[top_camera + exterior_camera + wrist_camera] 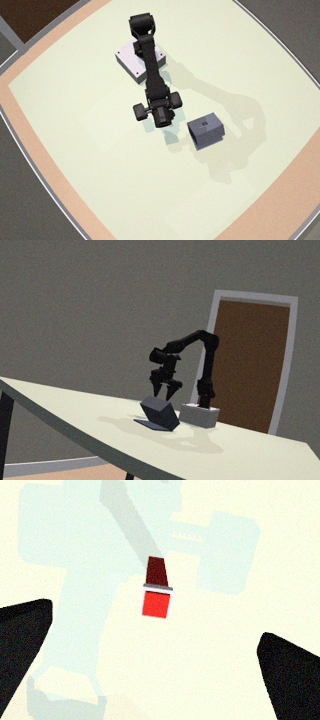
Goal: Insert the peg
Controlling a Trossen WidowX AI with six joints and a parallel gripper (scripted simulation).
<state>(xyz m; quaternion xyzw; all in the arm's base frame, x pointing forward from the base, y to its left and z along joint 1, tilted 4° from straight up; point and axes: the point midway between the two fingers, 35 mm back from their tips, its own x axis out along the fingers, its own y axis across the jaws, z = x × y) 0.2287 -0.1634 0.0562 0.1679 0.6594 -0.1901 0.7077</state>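
Now: gripper tip 40 mm above the red square peg. Also, from my gripper tip: flat foot plate 210 mm ahead, 80 mm to the left, 100 mm below; then grey sloped panel 190 mm ahead, 90 mm to the left, 50 mm below.
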